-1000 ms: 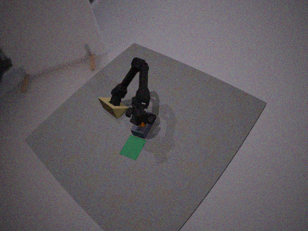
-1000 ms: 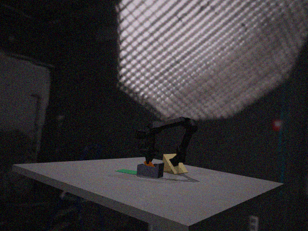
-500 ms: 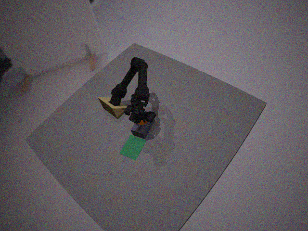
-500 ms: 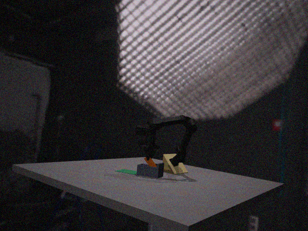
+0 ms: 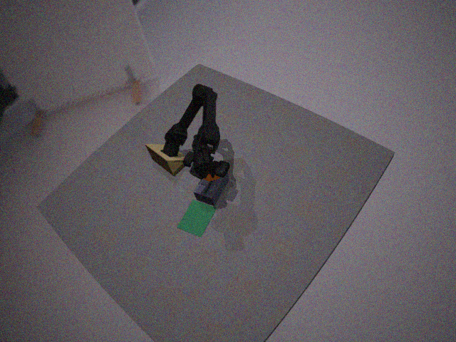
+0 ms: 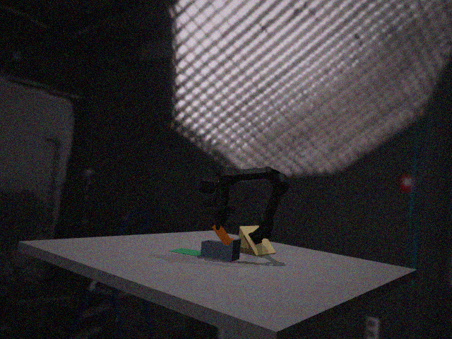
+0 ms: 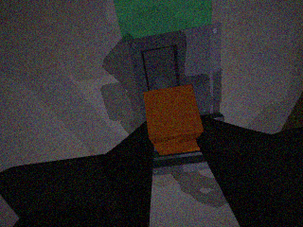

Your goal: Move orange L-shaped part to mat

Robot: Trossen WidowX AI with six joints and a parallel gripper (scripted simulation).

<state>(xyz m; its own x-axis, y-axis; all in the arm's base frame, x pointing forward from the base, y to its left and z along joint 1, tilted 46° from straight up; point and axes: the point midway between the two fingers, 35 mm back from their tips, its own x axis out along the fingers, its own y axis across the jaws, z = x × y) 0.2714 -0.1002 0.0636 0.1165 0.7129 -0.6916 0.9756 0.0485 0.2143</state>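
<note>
My gripper tip is now 1 cm short of the green mat, 15 cm to the left of it and 14 cm above it. From my gripper tip the other things lie so: orange L-shaped part 2 cm behind, 3 cm to the left, 3 cm below.
</note>
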